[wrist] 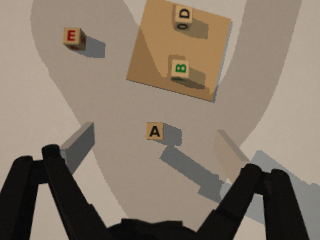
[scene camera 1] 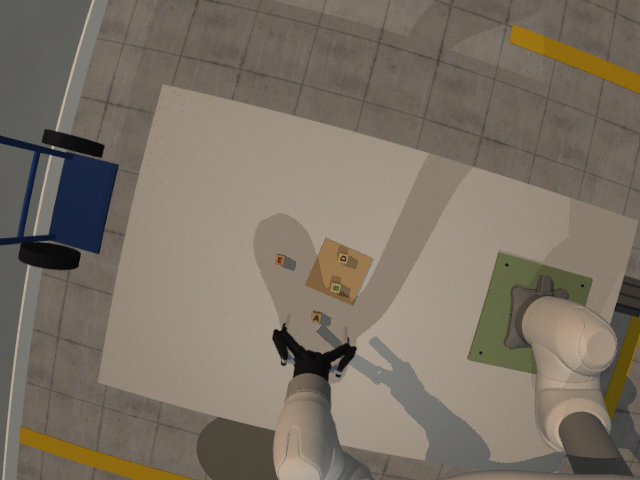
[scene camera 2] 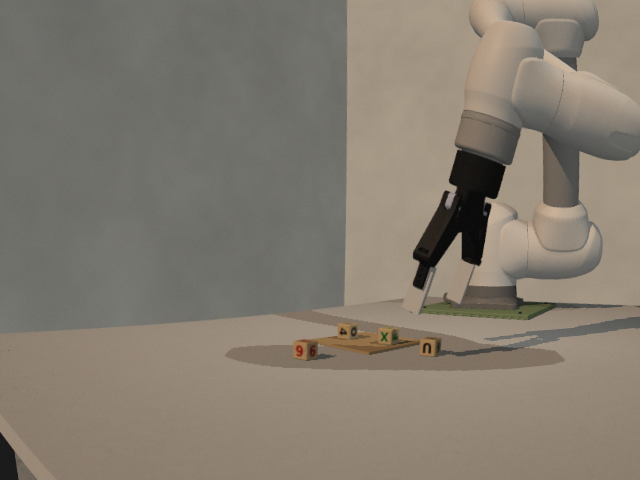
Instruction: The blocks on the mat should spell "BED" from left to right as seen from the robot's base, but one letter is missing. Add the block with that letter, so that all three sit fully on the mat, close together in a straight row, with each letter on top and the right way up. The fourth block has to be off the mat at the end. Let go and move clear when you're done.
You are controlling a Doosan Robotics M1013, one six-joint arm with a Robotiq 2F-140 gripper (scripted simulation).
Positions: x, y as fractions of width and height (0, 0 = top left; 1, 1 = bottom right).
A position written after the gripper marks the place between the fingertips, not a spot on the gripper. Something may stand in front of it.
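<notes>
The gripper (scene camera 2: 0.68, 0.64) can be seen from the wrist view as well (wrist: 0.49, 0.57), and scene camera 1 shows the gripper (scene camera 1: 0.49, 0.68) too. A mat (scene camera 1: 0.51, 0.56), (scene camera 2: 0.57, 0.72) is part of the same scene.
</notes>
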